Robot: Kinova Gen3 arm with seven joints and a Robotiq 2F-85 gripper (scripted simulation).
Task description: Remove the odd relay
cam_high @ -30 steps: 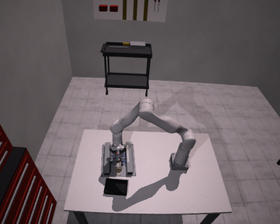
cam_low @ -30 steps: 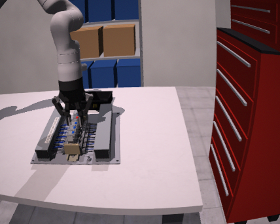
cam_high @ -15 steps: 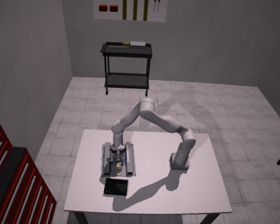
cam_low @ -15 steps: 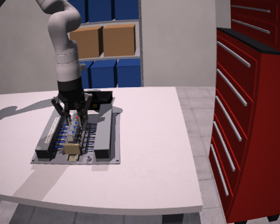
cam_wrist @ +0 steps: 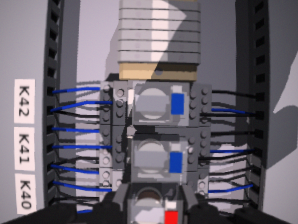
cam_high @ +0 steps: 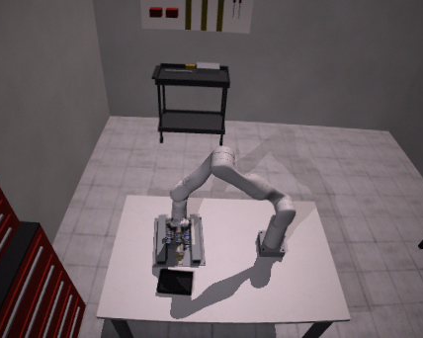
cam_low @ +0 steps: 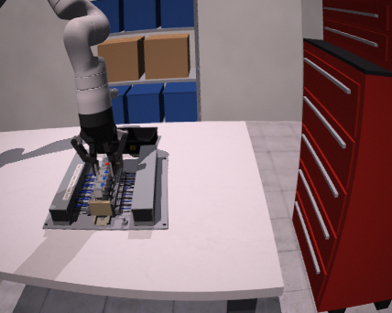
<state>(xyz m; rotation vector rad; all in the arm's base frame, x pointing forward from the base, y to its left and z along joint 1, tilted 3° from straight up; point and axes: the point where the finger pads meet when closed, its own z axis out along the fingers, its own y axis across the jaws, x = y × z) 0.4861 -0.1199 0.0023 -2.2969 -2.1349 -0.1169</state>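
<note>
My gripper is now 1 cm above the red-button relay. Round my hand: black parts tray: 4 cm ahead, 27 cm to the left, 4 cm below.
</note>
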